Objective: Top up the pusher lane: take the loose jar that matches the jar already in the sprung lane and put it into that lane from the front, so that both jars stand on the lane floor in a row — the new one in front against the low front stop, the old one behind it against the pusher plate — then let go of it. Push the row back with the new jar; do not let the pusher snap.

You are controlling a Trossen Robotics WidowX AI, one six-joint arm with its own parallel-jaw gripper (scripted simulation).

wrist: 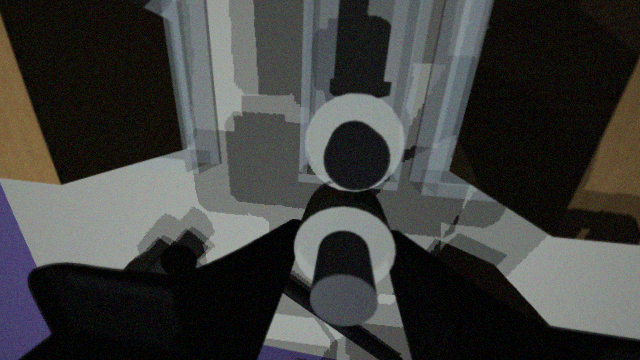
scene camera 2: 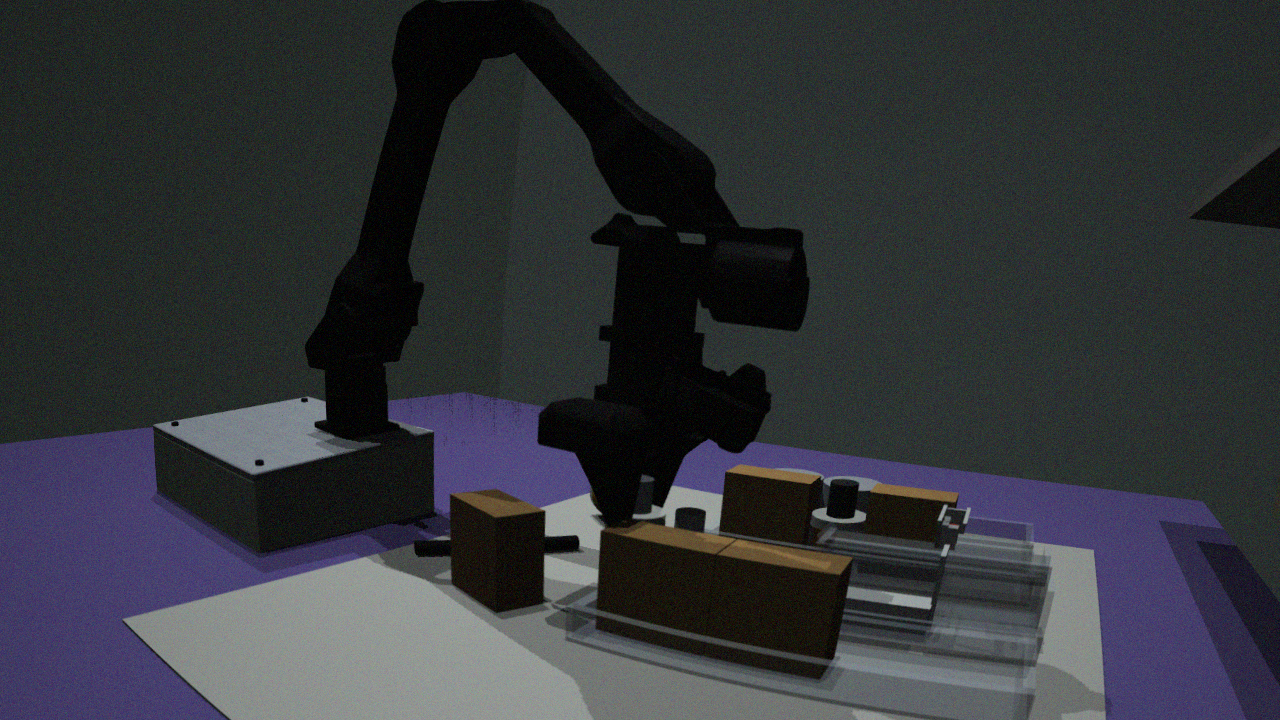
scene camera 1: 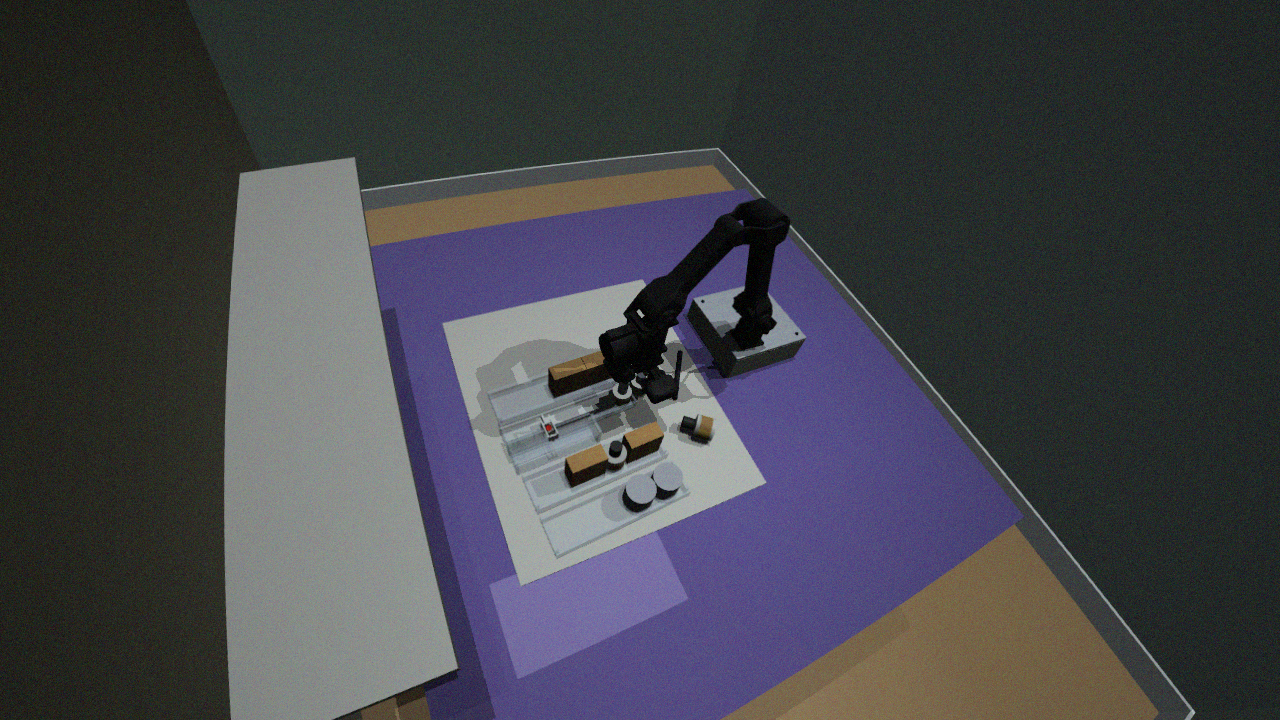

Labels:
my gripper: wrist; scene camera 2; scene camera 1 639, 384
brown box: wrist; scene camera 2
same spot on my gripper: (wrist: 232, 300) = (scene camera 2: 675, 453)
same spot on brown box: (wrist: 484, 274) = (scene camera 2: 525, 579)

